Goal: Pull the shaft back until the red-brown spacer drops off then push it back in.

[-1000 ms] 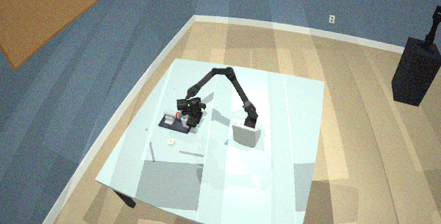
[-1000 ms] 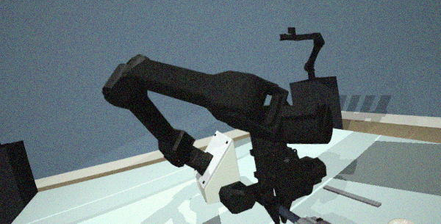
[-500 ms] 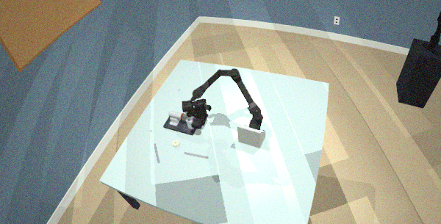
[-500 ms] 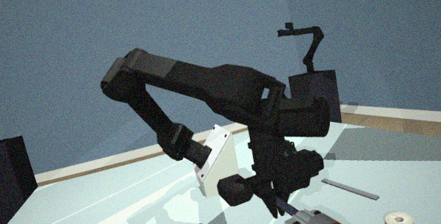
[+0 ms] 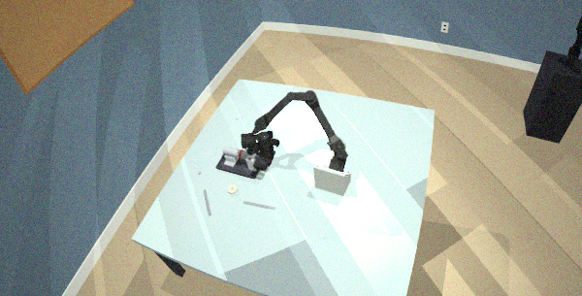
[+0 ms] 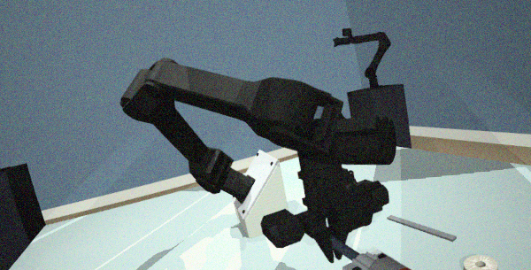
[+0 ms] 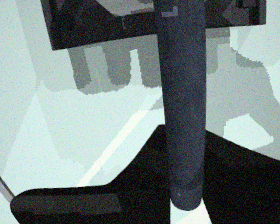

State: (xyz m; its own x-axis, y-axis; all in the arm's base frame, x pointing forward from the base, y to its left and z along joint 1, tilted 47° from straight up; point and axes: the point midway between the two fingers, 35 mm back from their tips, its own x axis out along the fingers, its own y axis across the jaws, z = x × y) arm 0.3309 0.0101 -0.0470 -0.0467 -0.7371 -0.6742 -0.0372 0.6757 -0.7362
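Now: gripper tip 7 cm short of the shaft and 3 cm below it. Also, from my gripper tip: fixture (18 cm ahead, 1 cm to the left); then red-brown spacer (15 cm ahead, 3 cm above, 1 cm to the left); then grey washer (18 cm ahead, 11 cm to the right, 4 cm below).
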